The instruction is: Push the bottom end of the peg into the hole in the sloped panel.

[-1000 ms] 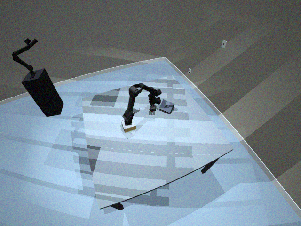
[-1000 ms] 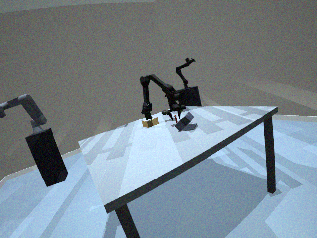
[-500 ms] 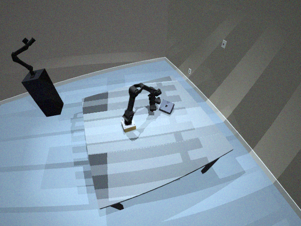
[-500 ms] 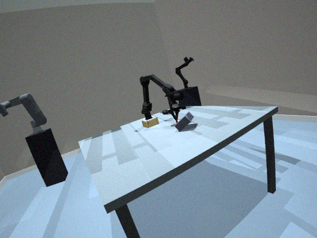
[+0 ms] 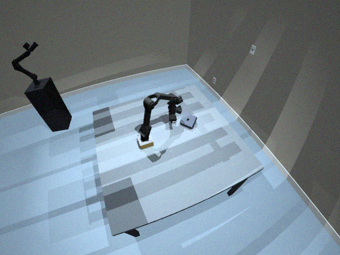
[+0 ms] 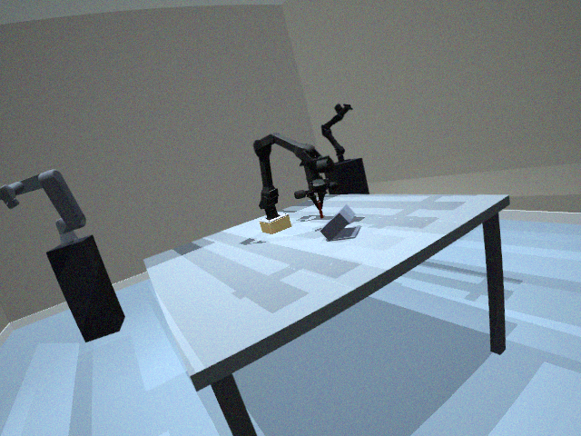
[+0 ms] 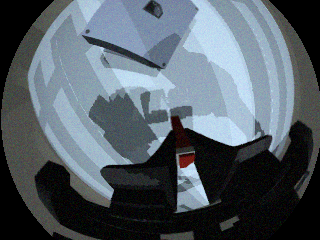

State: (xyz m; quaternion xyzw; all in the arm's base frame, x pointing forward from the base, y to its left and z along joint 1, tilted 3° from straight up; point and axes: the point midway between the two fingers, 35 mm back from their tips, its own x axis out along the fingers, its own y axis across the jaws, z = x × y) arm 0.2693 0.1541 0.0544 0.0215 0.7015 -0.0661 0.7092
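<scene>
Right now my gripper tip is 160 mm short of the panel and 40 mm above it. Also, from my gripper tip: red peg: 20 mm above.
</scene>
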